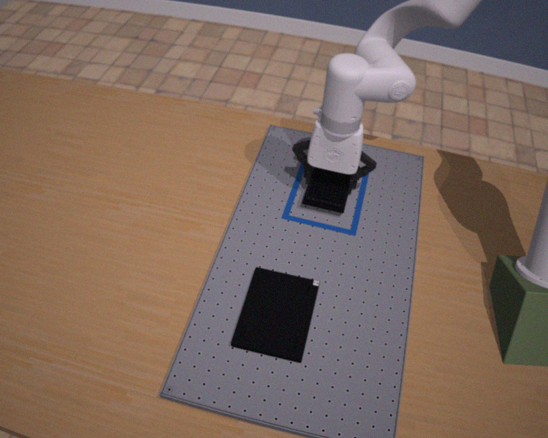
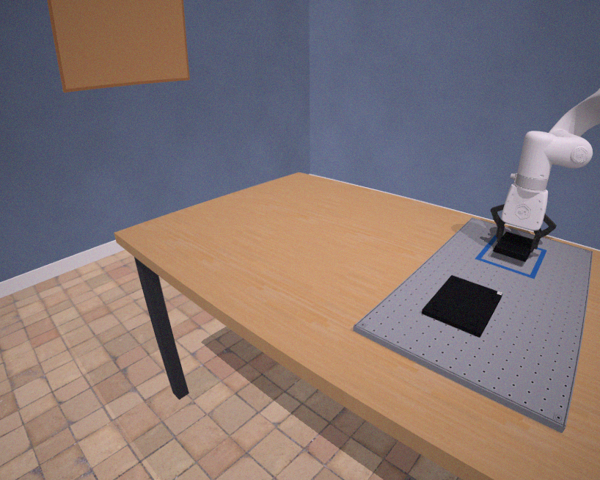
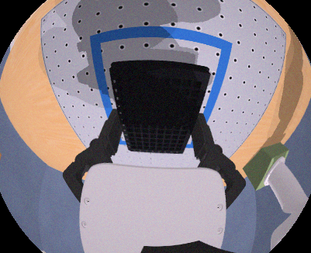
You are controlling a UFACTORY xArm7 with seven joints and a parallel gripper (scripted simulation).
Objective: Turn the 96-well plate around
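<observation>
Right now the black plate nest N1 is 1 cm ahead of my hand, 32 cm to the left of it and 3 cm below it. The rest, counted from my hand: small white A1 mark 4 cm behind, 24 cm to the left, 3 cm below; black 96-well plate 1 cm below.
</observation>
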